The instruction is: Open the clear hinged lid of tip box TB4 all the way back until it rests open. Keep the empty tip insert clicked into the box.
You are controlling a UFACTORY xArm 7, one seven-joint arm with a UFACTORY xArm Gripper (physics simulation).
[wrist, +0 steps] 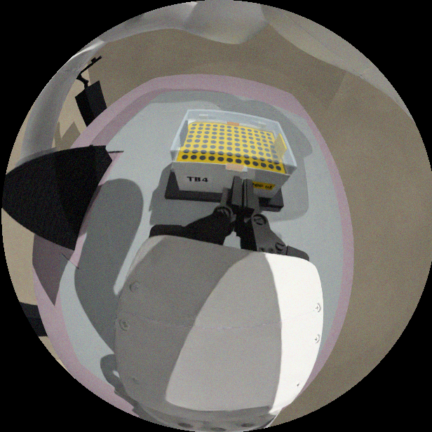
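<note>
Tip box TB4 (210,181) stands on a dark base in the upper middle of the wrist view, its front wall with the black label facing me. Its clear lid (182,131) is down over the box. Through the lid the yellow tip insert (227,142) shows, seated in the box, with rows of dark holes. An orange tab (234,167) sits at the middle of the lid's front edge. My gripper (238,190) is shut and empty. Its fingertips are at the front wall, just below and slightly right of the orange tab; whether they touch it I cannot tell.
The dark base (172,194) extends past the box at the front and left. The grey table top (150,120) has a pink border (348,235). A large black shape (55,192) stands at the left, and a black device (92,102) is at the upper left beyond the border.
</note>
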